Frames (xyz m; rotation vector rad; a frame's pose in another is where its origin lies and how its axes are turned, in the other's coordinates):
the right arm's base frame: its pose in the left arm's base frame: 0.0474 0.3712 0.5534 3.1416 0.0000 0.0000
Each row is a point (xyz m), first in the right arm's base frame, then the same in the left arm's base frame.
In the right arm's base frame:
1: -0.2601 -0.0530 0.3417
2: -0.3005 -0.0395 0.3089
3: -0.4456 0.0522 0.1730
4: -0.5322 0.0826 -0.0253
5: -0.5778 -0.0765 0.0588
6: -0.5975 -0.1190 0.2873
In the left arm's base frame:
1: -0.2127 0.4242 0.2117
2: -0.2531 0.4107 0.2445
3: -0.3982 0.3190 0.3804
4: -0.4848 0.2886 0.5787
5: -0.5304 0.4477 0.4946
6: -0.5501 0.4902 0.2661

